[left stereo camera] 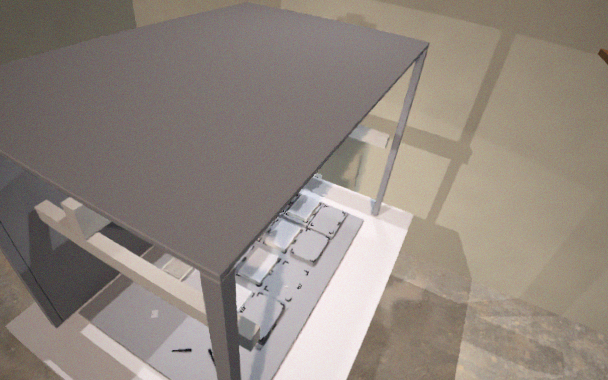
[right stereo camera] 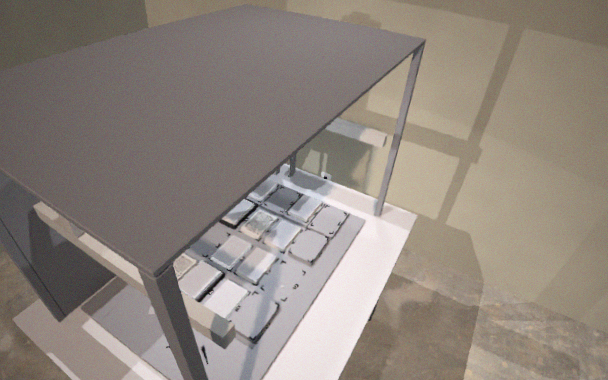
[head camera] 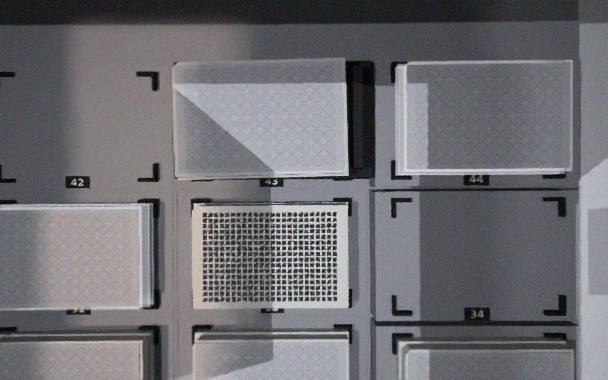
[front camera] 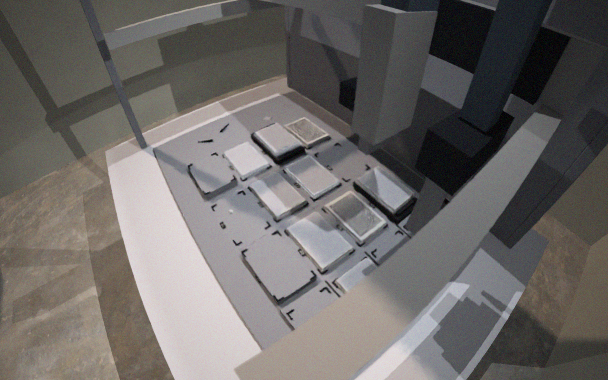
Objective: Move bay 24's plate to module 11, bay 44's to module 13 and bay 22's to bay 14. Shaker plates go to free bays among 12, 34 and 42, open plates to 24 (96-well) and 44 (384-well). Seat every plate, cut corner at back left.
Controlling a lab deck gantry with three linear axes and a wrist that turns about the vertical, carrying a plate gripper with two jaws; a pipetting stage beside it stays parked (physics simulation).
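Frame: origin at the robot's base, x ahead, y left, z up, level; metres.
Where they show: gripper, between the fingertips: [right stereo camera: 280,170] [front camera: 431,216]; robot's base, origin of its link: [left stereo camera: 260,343] [right stereo camera: 253,342] [front camera: 191,171].
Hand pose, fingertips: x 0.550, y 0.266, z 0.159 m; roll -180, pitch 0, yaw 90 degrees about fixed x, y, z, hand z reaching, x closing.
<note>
Each offset is from my fingertips to the top centre of the thing. "*": to the spot under its first point.
Bay 44's plate {0.006 m ahead, 0.098 m left, 0.130 m down} [head camera: 487,117] [right stereo camera: 262,190] has a pale frosted top and lies level between its corner marks. Bay 24's plate {0.006 m ahead, 0.116 m right, 0.130 m down} [head camera: 487,365] [right stereo camera: 306,206] shows partly at the bottom right of the head view. Bay 22's plate {0.322 m back, 0.116 m right, 0.144 m down} [front camera: 277,196] [head camera: 70,362] [right stereo camera: 256,265] lies at its bay. Module 11 {0.486 m back, 0.223 m right, 0.137 m down} [front camera: 212,176] [right stereo camera: 255,317] and module 13 {0.155 m back, 0.224 m right, 0.137 m down} [front camera: 277,265] [left stereo camera: 310,245] [right stereo camera: 308,246] have bare grey tops. Bay 14 {* 0.000 m ahead, 0.227 m right, 0.144 m down} [left stereo camera: 328,220] has no plate. My gripper [front camera: 431,202] is at the right in the front view, beneath its black block; one grey jaw shows partly, its opening is hidden.
A covered plate {0.161 m back, 0.096 m left, 0.122 m down} [head camera: 260,120] lies on the black module at bay 43. A 384-well plate {0.158 m back, 0.009 m right, 0.144 m down} [front camera: 355,215] [head camera: 270,255] lies at bay 33. Bays 34 {* 0.009 m ahead, 0.009 m right, 0.144 m down} [head camera: 480,255] and 42 {* 0.321 m back, 0.100 m left, 0.159 m down} [head camera: 77,125] hold no plate. The parked grey column [front camera: 390,75] and the frame's beam [front camera: 350,320] stand over the deck.
</note>
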